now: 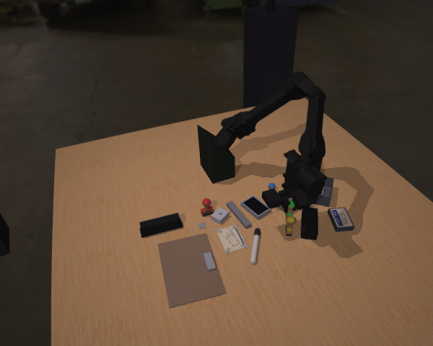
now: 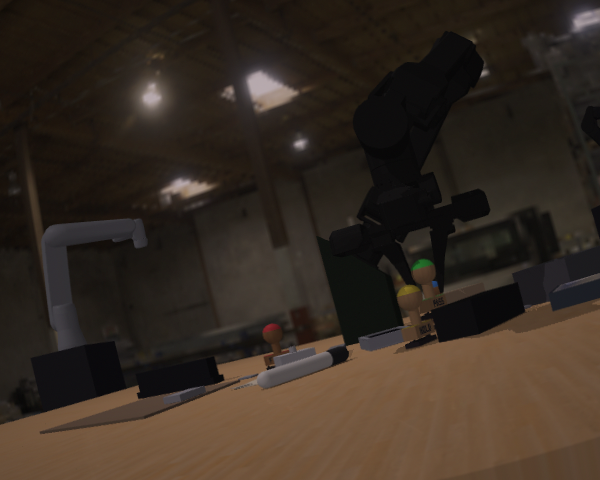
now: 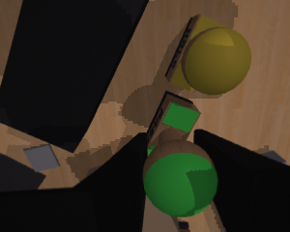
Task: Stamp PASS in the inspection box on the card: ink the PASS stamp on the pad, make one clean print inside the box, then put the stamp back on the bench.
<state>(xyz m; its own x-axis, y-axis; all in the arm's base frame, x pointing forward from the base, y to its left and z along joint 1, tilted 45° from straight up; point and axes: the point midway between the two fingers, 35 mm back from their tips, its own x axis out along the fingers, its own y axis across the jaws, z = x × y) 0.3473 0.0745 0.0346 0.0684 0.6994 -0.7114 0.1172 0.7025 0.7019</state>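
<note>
The yellow-knobbed stamp lies 40 mm ahead of my gripper tip, 20 mm to the right of it and 30 mm below it. Also, from my gripper tip: green-knobbed PASS stamp: right at my gripper tip; then ink pad: 100 mm behind, 60 mm to the right, 40 mm below; then tan cube: 60 mm behind, 40 mm to the left, 30 mm below.
</note>
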